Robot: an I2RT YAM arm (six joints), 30 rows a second.
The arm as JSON. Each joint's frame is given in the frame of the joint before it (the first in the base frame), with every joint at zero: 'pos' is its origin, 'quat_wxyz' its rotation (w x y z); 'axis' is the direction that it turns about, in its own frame. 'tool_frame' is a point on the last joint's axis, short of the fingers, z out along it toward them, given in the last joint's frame.
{
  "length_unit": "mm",
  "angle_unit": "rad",
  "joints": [
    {
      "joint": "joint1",
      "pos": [
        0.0,
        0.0,
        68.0
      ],
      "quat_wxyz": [
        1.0,
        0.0,
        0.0,
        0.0
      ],
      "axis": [
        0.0,
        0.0,
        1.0
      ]
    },
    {
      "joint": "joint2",
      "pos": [
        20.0,
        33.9,
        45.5
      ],
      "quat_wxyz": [
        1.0,
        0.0,
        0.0,
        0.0
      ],
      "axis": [
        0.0,
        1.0,
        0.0
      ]
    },
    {
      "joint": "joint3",
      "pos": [
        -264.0,
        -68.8,
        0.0
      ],
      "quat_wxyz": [
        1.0,
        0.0,
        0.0,
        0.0
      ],
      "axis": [
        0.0,
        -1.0,
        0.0
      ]
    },
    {
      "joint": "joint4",
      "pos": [
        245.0,
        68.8,
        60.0
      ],
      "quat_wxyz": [
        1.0,
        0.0,
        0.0,
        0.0
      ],
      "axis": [
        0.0,
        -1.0,
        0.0
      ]
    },
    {
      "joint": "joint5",
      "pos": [
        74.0,
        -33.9,
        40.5
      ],
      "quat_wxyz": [
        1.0,
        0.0,
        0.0,
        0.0
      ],
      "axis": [
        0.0,
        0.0,
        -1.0
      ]
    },
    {
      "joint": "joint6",
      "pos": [
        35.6,
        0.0,
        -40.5
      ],
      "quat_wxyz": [
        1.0,
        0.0,
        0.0,
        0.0
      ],
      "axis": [
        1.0,
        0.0,
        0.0
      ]
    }
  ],
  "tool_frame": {
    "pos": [
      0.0,
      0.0,
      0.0
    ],
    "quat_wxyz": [
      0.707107,
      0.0,
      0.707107,
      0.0
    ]
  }
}
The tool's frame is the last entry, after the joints.
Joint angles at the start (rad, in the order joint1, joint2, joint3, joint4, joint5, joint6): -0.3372 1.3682 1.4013 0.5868 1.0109 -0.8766
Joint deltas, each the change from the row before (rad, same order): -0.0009 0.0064 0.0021 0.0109 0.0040 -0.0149; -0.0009 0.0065 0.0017 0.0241 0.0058 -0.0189; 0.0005 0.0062 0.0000 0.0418 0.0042 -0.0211; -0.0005 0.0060 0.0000 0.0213 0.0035 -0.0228; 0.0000 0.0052 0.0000 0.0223 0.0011 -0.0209; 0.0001 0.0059 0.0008 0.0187 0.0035 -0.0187; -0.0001 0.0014 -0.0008 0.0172 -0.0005 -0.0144; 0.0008 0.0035 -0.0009 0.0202 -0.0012 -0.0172; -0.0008 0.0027 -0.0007 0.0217 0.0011 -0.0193
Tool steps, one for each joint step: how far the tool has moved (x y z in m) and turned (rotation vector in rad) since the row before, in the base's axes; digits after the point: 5 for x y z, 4 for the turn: 0.00127 -0.00080 -0.00028 -0.0018 0.0070 -0.0088; 0.00061 -0.00060 0.00050 -0.0054 -0.0015 -0.0115; -0.00007 0.00010 0.00131 -0.0116 -0.0146 -0.0096; 0.00082 -0.00051 -0.00016 -0.0051 0.0063 -0.0107; 0.00058 -0.00023 0.00015 -0.0068 0.0033 -0.0078; 0.00088 -0.00035 -0.00011 -0.0038 0.0039 -0.0089; -0.00041 0.00012 0.00056 -0.0064 -0.0006 -0.0047; 0.00030 0.00016 0.00016 -0.0072 0.0014 -0.0043; -0.00038 -0.00013 0.00047 -0.0066 0.0005 -0.0085
